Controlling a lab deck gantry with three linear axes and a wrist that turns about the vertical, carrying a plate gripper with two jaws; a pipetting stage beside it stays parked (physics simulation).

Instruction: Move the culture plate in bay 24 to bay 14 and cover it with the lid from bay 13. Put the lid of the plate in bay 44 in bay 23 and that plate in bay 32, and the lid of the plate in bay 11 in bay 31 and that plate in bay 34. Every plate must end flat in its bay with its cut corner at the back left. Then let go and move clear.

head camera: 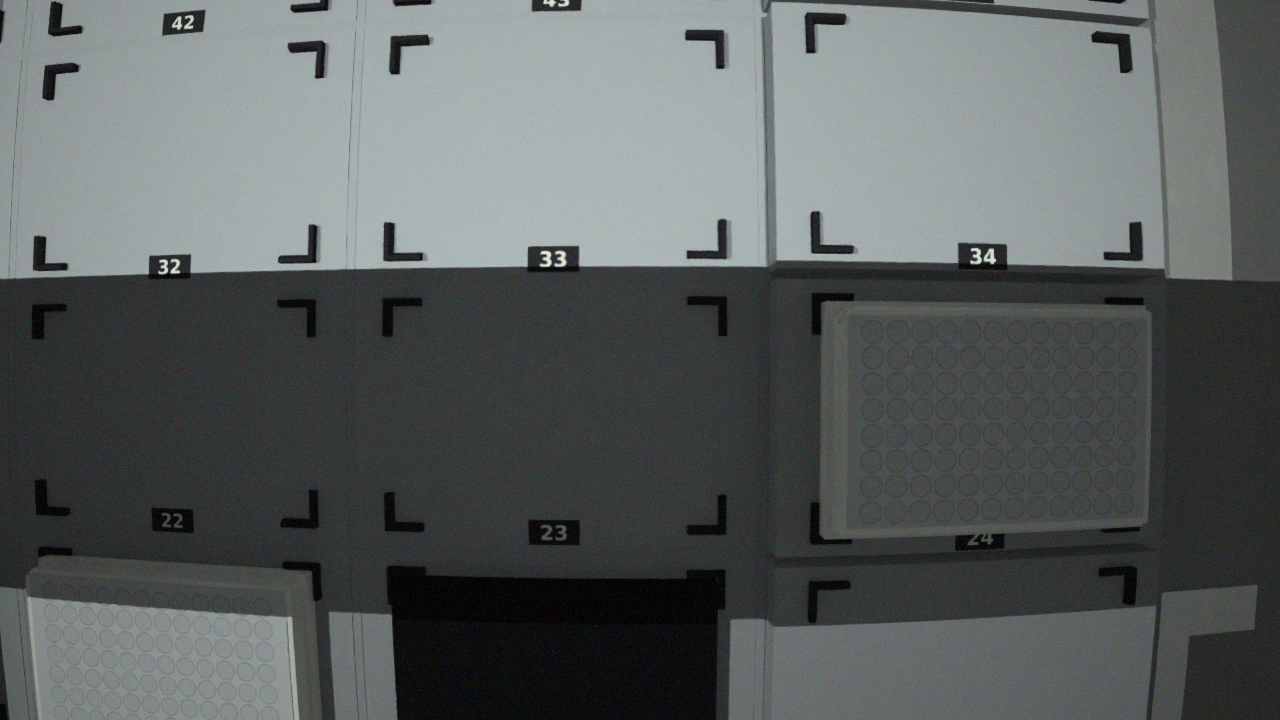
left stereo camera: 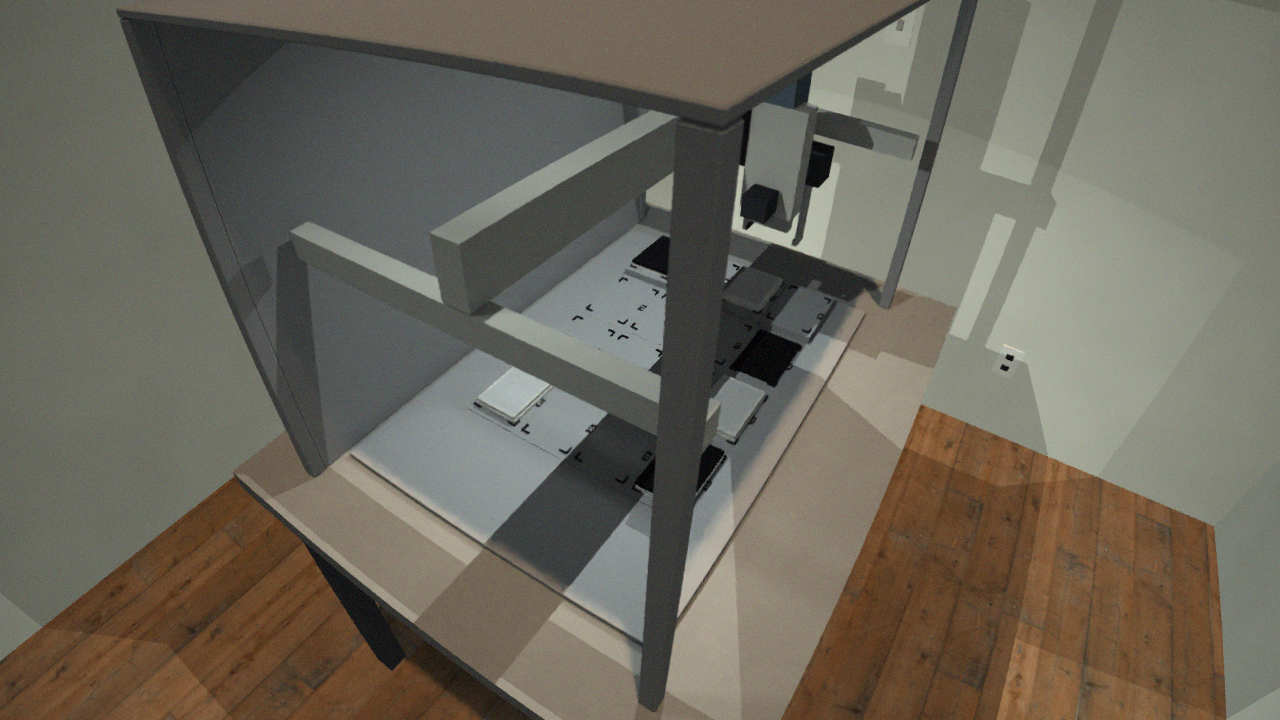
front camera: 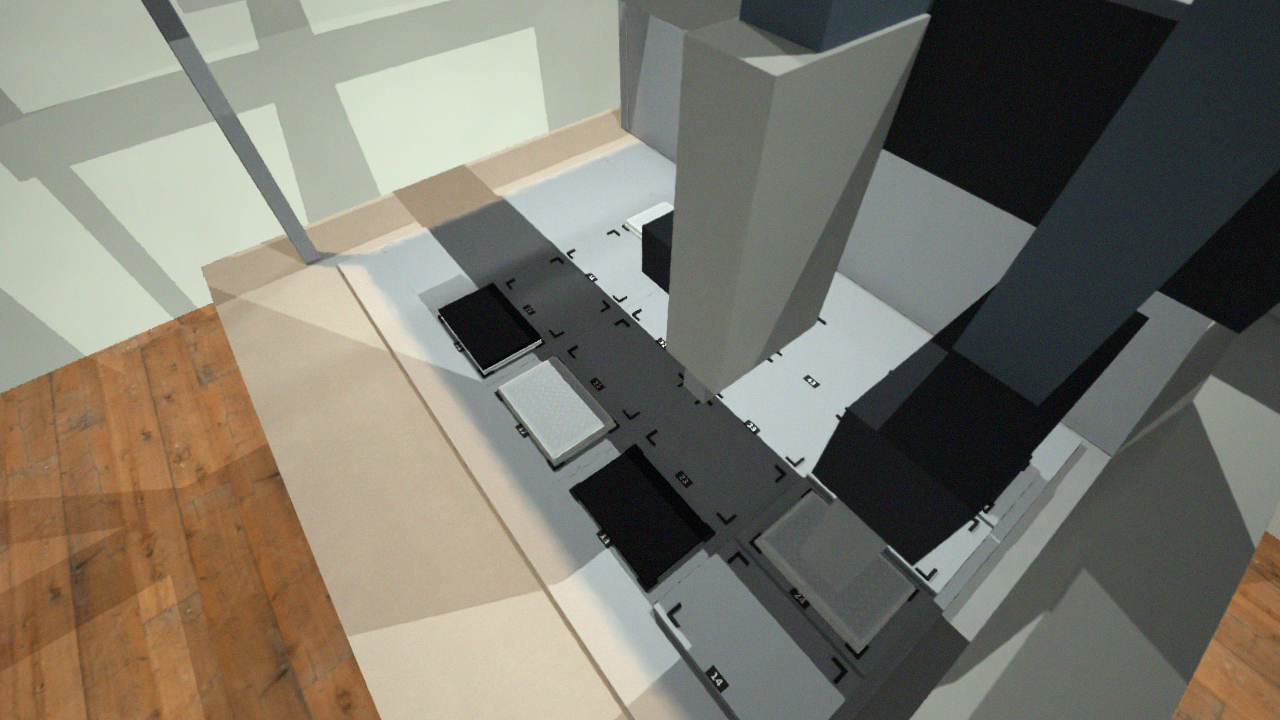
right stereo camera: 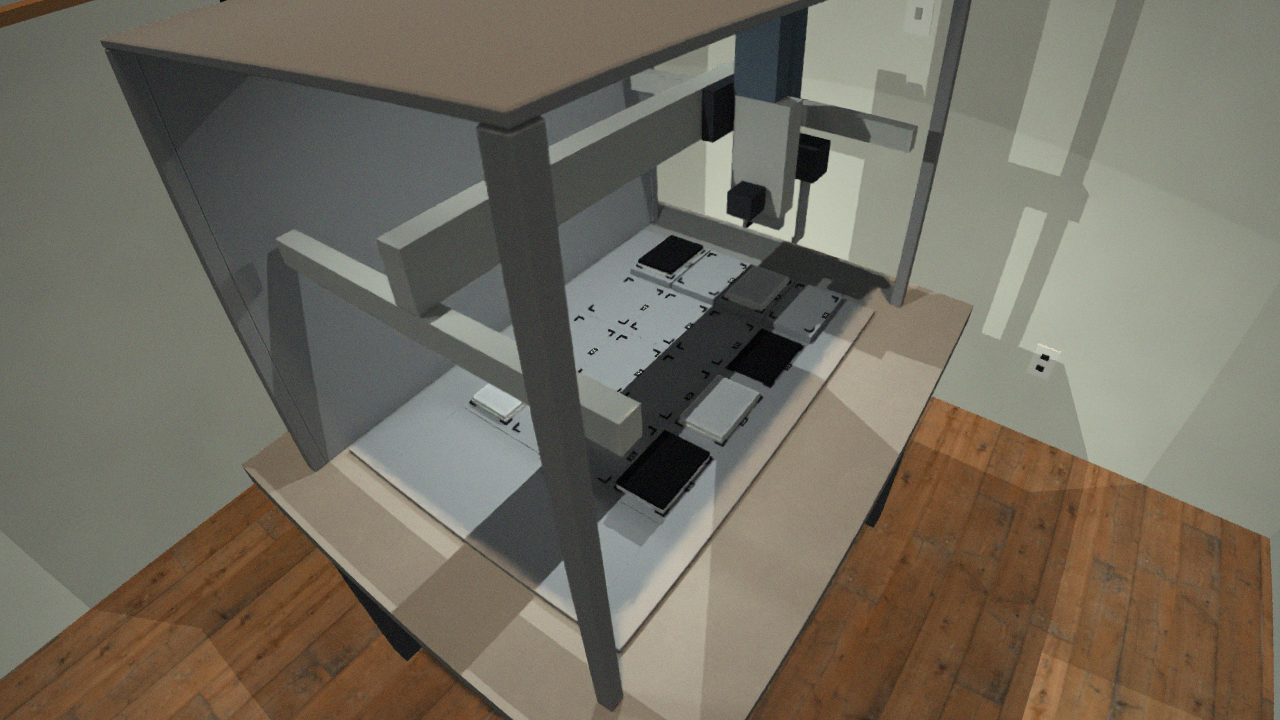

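Where they show: gripper, between the fingertips: [left stereo camera: 772,233] [right stereo camera: 773,231]; robot's base, origin of its link: [front camera: 440,317] [right stereo camera: 663,514].
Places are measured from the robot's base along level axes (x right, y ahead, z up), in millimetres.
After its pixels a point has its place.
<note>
The culture plate [front camera: 836,573] [head camera: 993,420] {x -150, y 551, z 29 mm} [left stereo camera: 753,289] {x -143, y 543, z 29 mm} [right stereo camera: 756,288] {x -145, y 541, z 29 mm} sits flat in bay 24. Bay 14 [front camera: 742,644] {x -34, y 550, z 15 mm} [head camera: 966,671] {x -50, y 553, z 15 mm} [left stereo camera: 802,310] {x -35, y 553, z 15 mm} [right stereo camera: 807,310] {x -33, y 550, z 14 mm} holds no plate. The black lid [front camera: 640,514] {x -39, y 397, z 8 mm} [head camera: 554,662] {x -54, y 393, z 8 mm} [left stereo camera: 767,356] {x -40, y 386, z 8 mm} [right stereo camera: 766,356] {x -39, y 387, z 8 mm} lies in bay 13. A black-topped plate [front camera: 490,328] {x -40, y 77, z 17 mm} [right stereo camera: 665,470] {x -37, y 59, z 17 mm} is in bay 11. Another black-topped plate [left stereo camera: 651,255] {x -382, y 530, z 31 mm} [right stereo camera: 671,253] {x -361, y 553, z 31 mm} is in bay 44, hidden in the front view. My gripper [left stereo camera: 797,240] [right stereo camera: 798,238] hangs high above the deck's right side. One jaw shows edge-on; the spacing is hidden. No plate shows hanging from it.
A white plate [front camera: 554,411] {x -37, y 238, z 14 mm} [head camera: 170,662] {x -49, y 235, z 14 mm} [left stereo camera: 741,408] {x -20, y 230, z 14 mm} [right stereo camera: 721,407] {x -37, y 223, z 15 mm} occupies bay 12, and another white plate [front camera: 650,217] {x -358, y 21, z 14 mm} [left stereo camera: 512,394] {x -360, y 43, z 14 mm} [right stereo camera: 497,400] {x -361, y 22, z 14 mm} sits at the back left. The parked pipetting stage [front camera: 725,214] [left stereo camera: 776,161] [right stereo camera: 762,161] hangs beside my gripper. Bays 23, 31, 32 and 34 hold no plates.
</note>
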